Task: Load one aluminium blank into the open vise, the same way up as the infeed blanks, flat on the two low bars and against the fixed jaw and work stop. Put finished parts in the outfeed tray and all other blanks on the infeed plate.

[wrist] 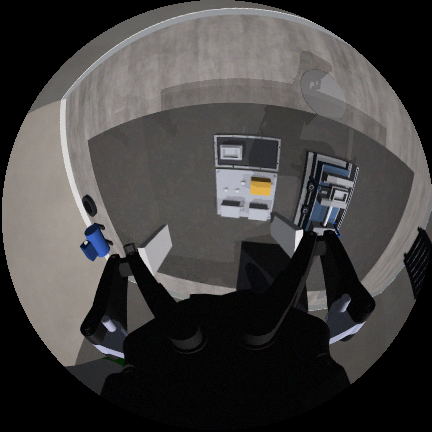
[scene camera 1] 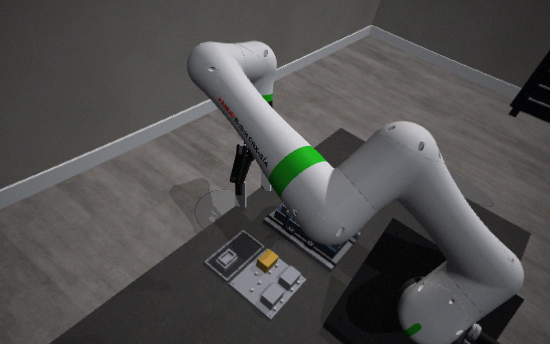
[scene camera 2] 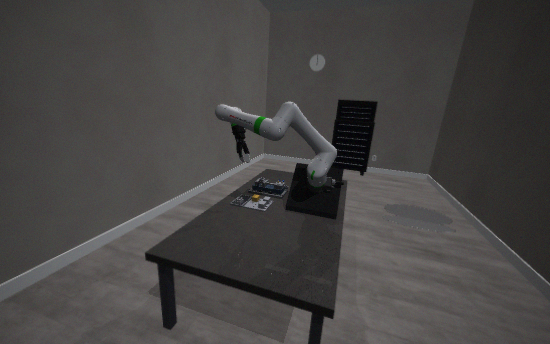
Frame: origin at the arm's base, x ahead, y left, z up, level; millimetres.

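Seen in the pictures: gripper, fingertip midpoint: [wrist: 219, 229] [scene camera 1: 254, 197] [scene camera 2: 245, 162]; arm's base at its link origin: [scene camera 2: 317, 184].
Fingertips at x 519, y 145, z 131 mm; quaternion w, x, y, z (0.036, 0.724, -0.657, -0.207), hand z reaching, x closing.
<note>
Offsets run from my fingertips to a thing's top centre. Level surfaces: height alone.
The gripper [scene camera 1: 254, 193] [scene camera 2: 245, 159] [wrist: 222, 241] is open and empty, high above the work area. Two grey blanks, one {dx -158, dy -59, dz -276 mm} [scene camera 1: 290, 278] [wrist: 258, 213] beside the other {dx -154, dy +31, dz -276 mm} [scene camera 1: 272, 296] [wrist: 231, 210], stand on the infeed plate {dx -110, dy -15, dz -311 mm} [scene camera 1: 243, 283] [wrist: 225, 179]. A gold-yellow block {dx -66, dy -61, dz -276 mm} [scene camera 1: 267, 260] [scene camera 2: 255, 198] [wrist: 260, 187] stands there too. The dark-floored outfeed tray [scene camera 1: 245, 245] [wrist: 265, 152] holds a light part {dx +35, dy +26, dz -279 mm} [scene camera 1: 227, 258] [wrist: 231, 151] with a rectangular recess. The blue and grey vise {dx -96, dy -292, dz -220 mm} [scene camera 2: 270, 187] [wrist: 316, 214] bears a similar recessed part {dx -33, dy -290, dz -205 mm} [wrist: 340, 195]. The arm hides much of the vise in scene camera 1; its bars are unclear.
The arm's black base plate [scene camera 1: 372, 265] [scene camera 2: 310, 204] [wrist: 250, 265] lies near the vise. The arm [scene camera 1: 295, 150] [scene camera 2: 310, 130] reaches over the vise. A black rack [scene camera 2: 340, 107] stands behind the table {dz -320 mm} [scene camera 2: 240, 240]. Blue equipment [wrist: 96, 241] shows at the left in the wrist view.
</note>
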